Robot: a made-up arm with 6 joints. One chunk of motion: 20 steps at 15 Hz.
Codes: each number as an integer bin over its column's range. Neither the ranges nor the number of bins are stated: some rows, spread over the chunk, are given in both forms.
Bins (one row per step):
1: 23 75 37 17 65 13
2: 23 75 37 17 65 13
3: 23 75 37 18 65 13
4: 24 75 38 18 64 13
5: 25 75 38 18 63 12
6: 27 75 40 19 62 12
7: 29 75 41 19 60 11
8: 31 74 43 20 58 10
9: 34 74 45 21 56 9
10: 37 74 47 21 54 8
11: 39 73 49 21 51 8
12: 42 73 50 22 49 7
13: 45 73 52 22 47 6
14: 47 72 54 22 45 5
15: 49 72 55 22 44 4
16: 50 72 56 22 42 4
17: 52 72 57 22 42 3
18: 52 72 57 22 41 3
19: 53 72 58 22 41 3
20: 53 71 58 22 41 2
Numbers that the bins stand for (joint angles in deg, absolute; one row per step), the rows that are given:
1: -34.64 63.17 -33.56 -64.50 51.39 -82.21
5: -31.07 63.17 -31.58 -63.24 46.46 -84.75
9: -15.03 59.92 -17.77 -59.45 29.20 -92.35
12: -0.77 56.68 -7.90 -58.19 11.94 -97.42
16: 13.50 53.44 3.94 -58.19 -5.32 -105.03
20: 18.84 50.20 7.89 -58.19 -7.78 -110.10
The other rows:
2: -34.64 63.17 -33.56 -64.50 51.39 -82.21
3: -34.64 63.17 -33.56 -63.24 51.39 -82.21
4: -32.85 63.17 -31.58 -63.24 48.93 -82.21
6: -27.51 63.17 -27.63 -61.98 43.99 -84.75
7: -23.94 63.17 -25.66 -61.98 39.06 -87.28
8: -20.38 59.92 -21.71 -60.71 34.13 -89.82
10: -9.68 59.92 -13.82 -59.45 24.27 -94.89
11: -6.11 56.68 -9.87 -59.45 16.87 -94.89
13: 4.58 56.68 -3.95 -58.19 7.01 -99.96
14: 8.15 53.44 0.00 -58.19 2.08 -102.49
15: 11.71 53.44 1.97 -58.19 -0.39 -105.03
17: 17.06 53.44 5.92 -58.19 -5.32 -107.56
18: 17.06 53.44 5.92 -58.19 -7.78 -107.56
19: 18.84 53.44 7.89 -58.19 -7.78 -107.56

